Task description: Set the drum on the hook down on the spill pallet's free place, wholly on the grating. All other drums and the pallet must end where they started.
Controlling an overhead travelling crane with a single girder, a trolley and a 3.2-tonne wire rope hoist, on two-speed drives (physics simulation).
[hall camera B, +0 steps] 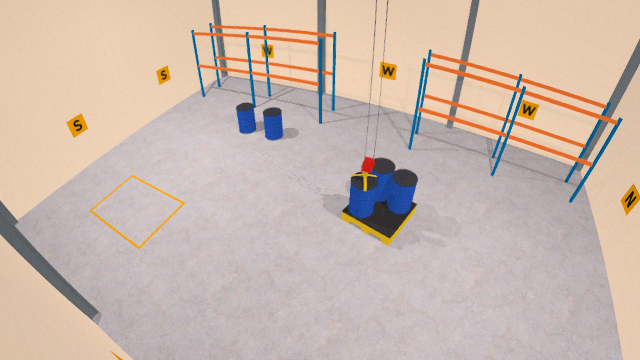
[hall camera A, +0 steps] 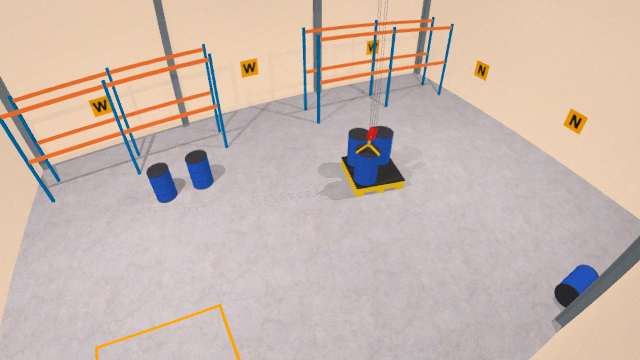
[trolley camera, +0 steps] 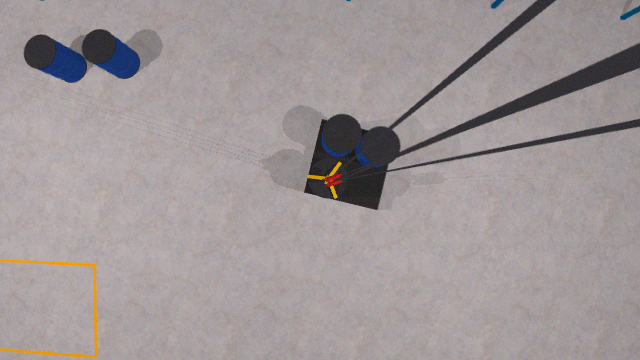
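Observation:
The blue drum (hall camera A: 365,171) (hall camera B: 361,201) (trolley camera: 320,188) under the hook is upright on the black grating of the yellow spill pallet (hall camera A: 390,176) (hall camera B: 389,223) (trolley camera: 367,189), near one corner. Its base looks in contact and inside the edge in hall camera B. My gripper (hall camera A: 368,149) (hall camera B: 364,179) (trolley camera: 328,179), a yellow three-armed grab, has its arms at the drum's rim and looks shut on it. The red hook block (hall camera A: 372,133) (hall camera B: 368,164) (trolley camera: 333,180) leans a little above it. Two other drums (hall camera A: 385,144) (hall camera B: 401,194) (trolley camera: 341,133) stand upright close by on the pallet.
Two blue drums (hall camera A: 162,183) (hall camera A: 199,170) (hall camera B: 246,119) (hall camera B: 273,125) stand upright on the floor. Another drum (hall camera A: 581,281) lies on its side by a column. Blue and orange racks (hall camera A: 318,80) (hall camera B: 320,82) stand along the W wall. An orange rectangle (hall camera A: 159,326) (hall camera B: 112,229) (trolley camera: 95,310) marks the floor.

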